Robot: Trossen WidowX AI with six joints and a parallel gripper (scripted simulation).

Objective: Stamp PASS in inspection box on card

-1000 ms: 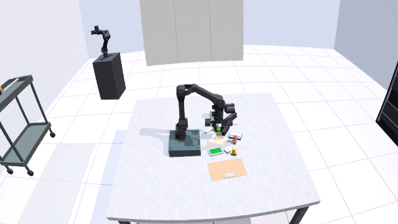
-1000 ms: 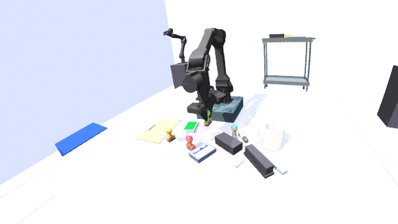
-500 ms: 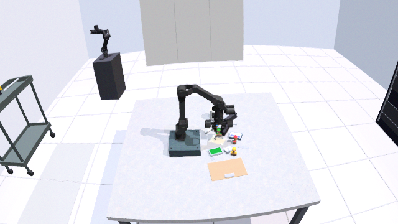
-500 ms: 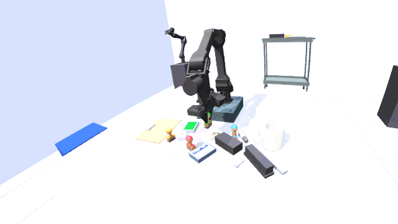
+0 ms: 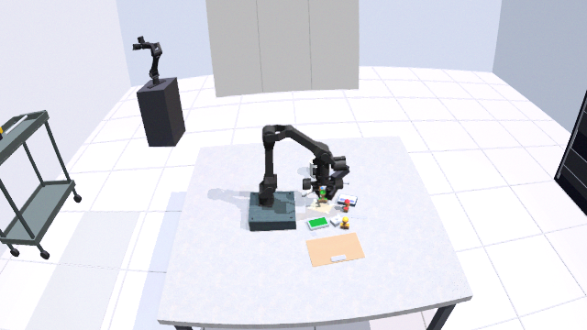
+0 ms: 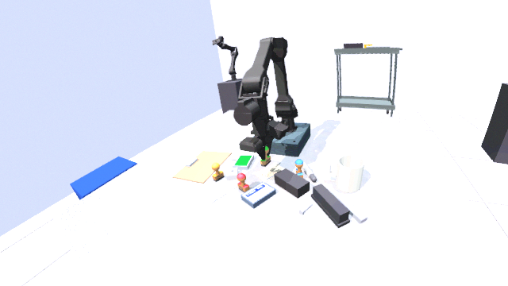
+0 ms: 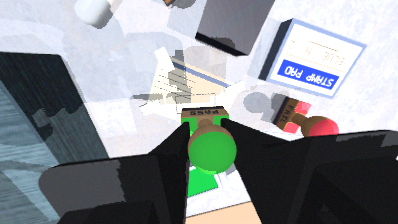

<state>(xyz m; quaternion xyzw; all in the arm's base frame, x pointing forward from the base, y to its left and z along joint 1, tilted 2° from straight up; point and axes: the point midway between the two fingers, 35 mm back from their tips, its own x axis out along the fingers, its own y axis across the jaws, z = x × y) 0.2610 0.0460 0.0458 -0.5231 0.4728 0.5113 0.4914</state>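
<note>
My gripper tip is now 6 cm above the cream inspection card, 1 cm to the right of it and 1 cm past it. Round my gripper tip: blue-knobbed stamp (12 cm to the left, 4 cm below, 2 cm behind); then red-knobbed stamp (12 cm ahead, 4 cm below, 2 cm to the right); then black box (11 cm to the left, 4 cm below, 4 cm ahead).
</note>
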